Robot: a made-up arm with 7 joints.
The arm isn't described. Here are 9 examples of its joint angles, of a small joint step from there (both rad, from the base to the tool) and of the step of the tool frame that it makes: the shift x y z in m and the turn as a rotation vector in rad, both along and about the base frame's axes.
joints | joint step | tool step
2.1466 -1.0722 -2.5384 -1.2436 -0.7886 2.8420 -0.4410 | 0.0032 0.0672 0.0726 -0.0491 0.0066 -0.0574 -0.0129 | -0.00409 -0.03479 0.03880 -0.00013 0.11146 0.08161
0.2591 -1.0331 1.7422 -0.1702 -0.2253 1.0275 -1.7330 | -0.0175 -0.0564 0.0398 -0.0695 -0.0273 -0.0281 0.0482 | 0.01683 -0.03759 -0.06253 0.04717 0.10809 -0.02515
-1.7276 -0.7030 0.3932 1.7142 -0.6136 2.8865 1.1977 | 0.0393 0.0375 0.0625 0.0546 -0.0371 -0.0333 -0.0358 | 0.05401 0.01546 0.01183 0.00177 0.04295 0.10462
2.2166 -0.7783 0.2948 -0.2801 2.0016 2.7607 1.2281 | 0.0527 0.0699 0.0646 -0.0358 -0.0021 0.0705 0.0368 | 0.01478 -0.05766 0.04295 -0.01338 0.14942 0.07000
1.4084 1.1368 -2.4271 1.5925 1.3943 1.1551 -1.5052 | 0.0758 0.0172 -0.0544 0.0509 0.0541 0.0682 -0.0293 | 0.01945 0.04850 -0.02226 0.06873 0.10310 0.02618
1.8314 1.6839 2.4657 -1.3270 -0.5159 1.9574 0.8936 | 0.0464 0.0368 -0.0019 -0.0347 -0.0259 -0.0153 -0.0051 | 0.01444 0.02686 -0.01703 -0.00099 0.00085 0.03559
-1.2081 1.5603 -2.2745 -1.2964 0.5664 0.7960 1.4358 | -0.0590 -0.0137 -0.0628 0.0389 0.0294 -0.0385 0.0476 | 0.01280 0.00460 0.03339 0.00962 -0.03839 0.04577
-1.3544 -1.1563 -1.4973 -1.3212 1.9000 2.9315 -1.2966 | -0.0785 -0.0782 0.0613 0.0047 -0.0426 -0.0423 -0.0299 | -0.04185 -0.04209 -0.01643 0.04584 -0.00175 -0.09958
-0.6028 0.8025 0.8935 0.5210 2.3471 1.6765 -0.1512 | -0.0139 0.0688 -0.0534 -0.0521 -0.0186 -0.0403 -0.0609 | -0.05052 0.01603 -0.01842 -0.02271 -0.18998 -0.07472
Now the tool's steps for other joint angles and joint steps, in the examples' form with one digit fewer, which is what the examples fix.
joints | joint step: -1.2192 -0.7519 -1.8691 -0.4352 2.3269 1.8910 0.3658 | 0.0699 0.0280 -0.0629 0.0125 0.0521 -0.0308 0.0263
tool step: 0.0278 0.0205 0.0128 0.0201 0.0069 0.0695
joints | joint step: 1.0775 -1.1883 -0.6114 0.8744 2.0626 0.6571 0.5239 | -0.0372 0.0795 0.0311 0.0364 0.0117 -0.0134 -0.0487
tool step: 0.0092 -0.0271 0.0389 0.0720 -0.0299 -0.0218
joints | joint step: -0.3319 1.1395 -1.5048 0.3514 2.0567 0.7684 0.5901 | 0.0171 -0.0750 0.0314 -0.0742 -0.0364 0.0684 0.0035
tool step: 0.0245 0.0114 0.0635 0.0084 0.0238 -0.0248
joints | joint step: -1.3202 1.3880 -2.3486 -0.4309 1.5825 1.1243 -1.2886 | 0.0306 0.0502 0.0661 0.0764 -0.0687 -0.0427 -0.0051
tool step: -0.0449 0.0100 -0.0747 -0.0821 -0.0510 0.0899
